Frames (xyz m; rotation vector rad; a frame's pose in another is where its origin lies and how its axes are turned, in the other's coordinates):
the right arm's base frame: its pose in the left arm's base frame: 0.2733 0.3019 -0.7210 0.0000 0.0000 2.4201
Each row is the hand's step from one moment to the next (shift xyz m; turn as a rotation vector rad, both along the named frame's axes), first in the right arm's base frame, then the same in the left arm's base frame.
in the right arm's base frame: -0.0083 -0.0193 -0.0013 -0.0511 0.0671 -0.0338
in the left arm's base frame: 0.0190 0.0090 -0.0013 -0.0060 -0.0841 -0.0338
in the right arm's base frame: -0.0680 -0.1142 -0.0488 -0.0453 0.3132 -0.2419
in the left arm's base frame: 0.1265 0.0408 -0.0488 -0.1729 -0.2651 -0.2419
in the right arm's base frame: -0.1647 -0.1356 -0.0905 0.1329 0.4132 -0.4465
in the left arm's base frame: 0.2132 -0.0070 -0.0905 -0.3727 -0.2225 -0.4465
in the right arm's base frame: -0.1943 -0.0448 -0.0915 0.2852 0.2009 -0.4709
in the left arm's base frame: 0.1755 -0.0947 -0.0915 -0.3468 0.0375 -0.4709
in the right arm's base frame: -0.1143 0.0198 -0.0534 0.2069 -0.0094 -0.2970
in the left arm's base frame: 0.0727 -0.0904 -0.0534 -0.1491 0.1437 -0.2970
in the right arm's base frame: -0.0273 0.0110 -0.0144 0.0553 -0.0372 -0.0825
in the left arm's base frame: 0.0132 -0.0263 -0.0144 -0.0169 0.0645 -0.0825
